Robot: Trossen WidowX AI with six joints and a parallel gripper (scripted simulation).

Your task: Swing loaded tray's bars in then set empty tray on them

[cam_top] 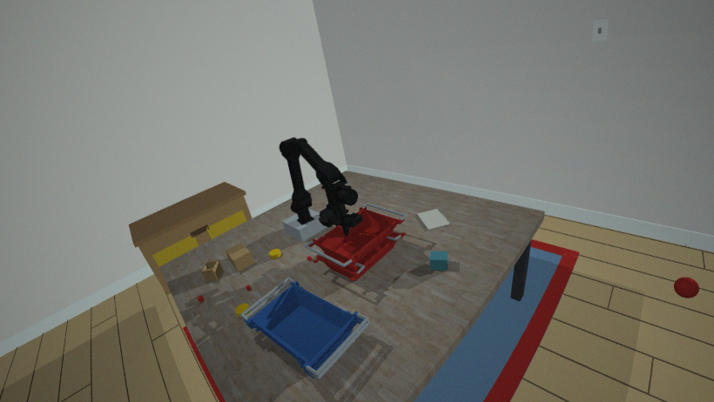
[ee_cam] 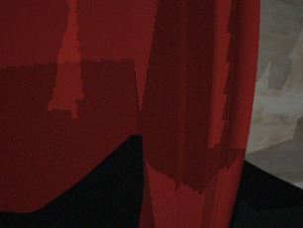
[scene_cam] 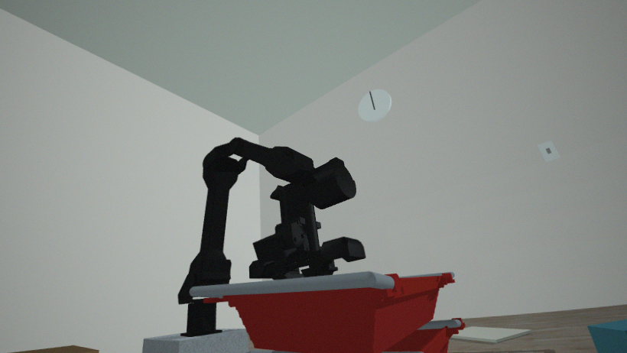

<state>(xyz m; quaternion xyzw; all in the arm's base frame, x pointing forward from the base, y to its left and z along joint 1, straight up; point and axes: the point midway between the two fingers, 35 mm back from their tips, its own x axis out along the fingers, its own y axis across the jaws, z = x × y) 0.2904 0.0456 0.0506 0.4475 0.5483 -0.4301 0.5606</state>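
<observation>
My gripper tip is now 8 cm short of the red tray, 2 cm to the right of it and 3 cm below it. Also, from my gripper tip: teal cube (32 cm ahead, 18 cm to the left, 6 cm below); white sheet (9 cm ahead, 40 cm to the left, 8 cm below).
</observation>
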